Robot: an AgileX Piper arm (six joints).
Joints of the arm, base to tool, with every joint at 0 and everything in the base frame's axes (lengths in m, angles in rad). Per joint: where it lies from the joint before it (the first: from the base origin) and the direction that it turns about. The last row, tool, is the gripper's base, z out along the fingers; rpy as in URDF.
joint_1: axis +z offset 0 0 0.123
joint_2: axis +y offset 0 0 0
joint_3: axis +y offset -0.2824 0 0.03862
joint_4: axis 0.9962 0 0.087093 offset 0.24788 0 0.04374
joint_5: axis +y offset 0 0 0
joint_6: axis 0.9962 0 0.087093 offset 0.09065 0 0.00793
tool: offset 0 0 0 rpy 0 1.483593 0
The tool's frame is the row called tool.
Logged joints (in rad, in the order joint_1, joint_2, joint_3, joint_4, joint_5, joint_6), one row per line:
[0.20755 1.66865 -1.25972 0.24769 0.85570 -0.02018]
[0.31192 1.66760 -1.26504 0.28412 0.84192 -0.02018]
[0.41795 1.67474 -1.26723 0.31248 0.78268 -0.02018]
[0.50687 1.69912 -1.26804 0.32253 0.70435 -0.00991]
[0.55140 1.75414 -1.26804 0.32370 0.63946 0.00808]
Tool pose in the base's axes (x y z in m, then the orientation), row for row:
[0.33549 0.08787 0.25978 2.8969 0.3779 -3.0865]
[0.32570 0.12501 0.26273 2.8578 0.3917 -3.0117]
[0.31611 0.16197 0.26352 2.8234 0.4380 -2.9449]
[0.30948 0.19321 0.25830 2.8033 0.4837 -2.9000]
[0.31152 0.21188 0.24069 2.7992 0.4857 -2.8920]
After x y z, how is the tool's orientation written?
As angles about the fixed x, y, z axes (roll, pitch, yaw), in radians.
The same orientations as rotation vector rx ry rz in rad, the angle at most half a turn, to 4 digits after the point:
[-0.1404 2.7473 0.3525]
[-0.2552 2.7283 0.4257]
[-0.3606 2.6741 0.4895]
[-0.4309 2.6216 0.5289]
[-0.4430 2.6182 0.5369]

